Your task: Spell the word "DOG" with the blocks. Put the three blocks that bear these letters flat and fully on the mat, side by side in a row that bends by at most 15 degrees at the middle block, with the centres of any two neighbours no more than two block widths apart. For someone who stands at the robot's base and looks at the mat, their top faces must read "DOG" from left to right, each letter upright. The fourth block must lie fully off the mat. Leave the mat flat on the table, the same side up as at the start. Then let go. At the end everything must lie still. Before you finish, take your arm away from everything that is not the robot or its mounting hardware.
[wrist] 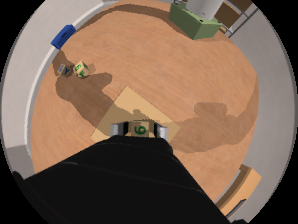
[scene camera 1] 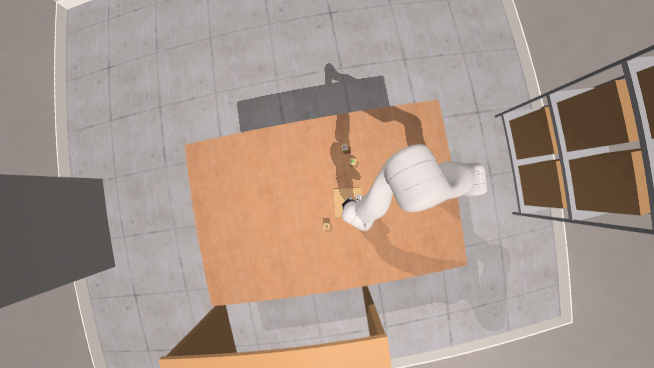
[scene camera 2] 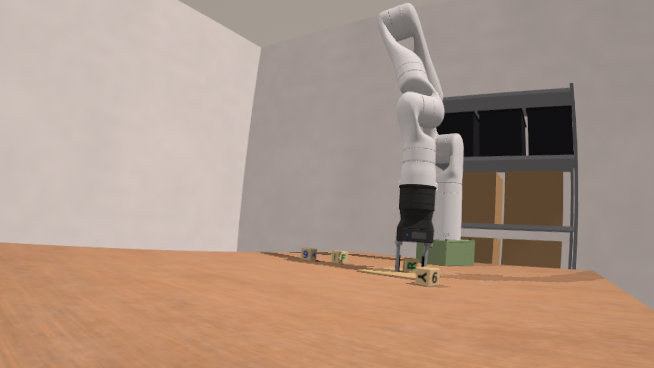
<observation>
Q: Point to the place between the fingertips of my gripper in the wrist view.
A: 141, 128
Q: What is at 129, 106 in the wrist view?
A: A thin tan mat.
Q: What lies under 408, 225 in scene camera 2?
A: My gripper.
</observation>
